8 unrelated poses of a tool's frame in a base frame.
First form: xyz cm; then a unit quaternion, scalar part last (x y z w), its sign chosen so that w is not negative.
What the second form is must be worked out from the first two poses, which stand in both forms.
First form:
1: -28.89 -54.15 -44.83 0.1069 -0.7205 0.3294 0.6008
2: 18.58 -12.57 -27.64 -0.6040 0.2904 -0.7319 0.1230
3: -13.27 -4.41 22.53 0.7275 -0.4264 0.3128 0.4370
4: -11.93 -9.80 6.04 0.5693 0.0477 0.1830 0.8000
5: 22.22 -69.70 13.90 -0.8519 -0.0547 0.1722 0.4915
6: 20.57 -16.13 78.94 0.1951 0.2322 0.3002 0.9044
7: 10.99 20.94 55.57 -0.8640 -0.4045 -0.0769 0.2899
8: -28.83 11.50 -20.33 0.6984 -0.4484 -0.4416 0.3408
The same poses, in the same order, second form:
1: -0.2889 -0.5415 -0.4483 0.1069 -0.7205 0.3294 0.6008
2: 0.1858 -0.1257 -0.2764 -0.6040 0.2904 -0.7319 0.1230
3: -0.1327 -0.0441 0.2253 0.7275 -0.4264 0.3128 0.4370
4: -0.1193 -0.0980 0.0604 0.5693 0.0477 0.1830 0.8000
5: 0.2222 -0.6970 0.1390 -0.8519 -0.0547 0.1722 0.4915
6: 0.2057 -0.1613 0.7894 0.1951 0.2322 0.3002 0.9044
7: 0.1099 0.2094 0.5557 -0.8640 -0.4045 -0.0769 0.2899
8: -0.2883 0.1150 -0.2033 0.6984 -0.4484 -0.4416 0.3408
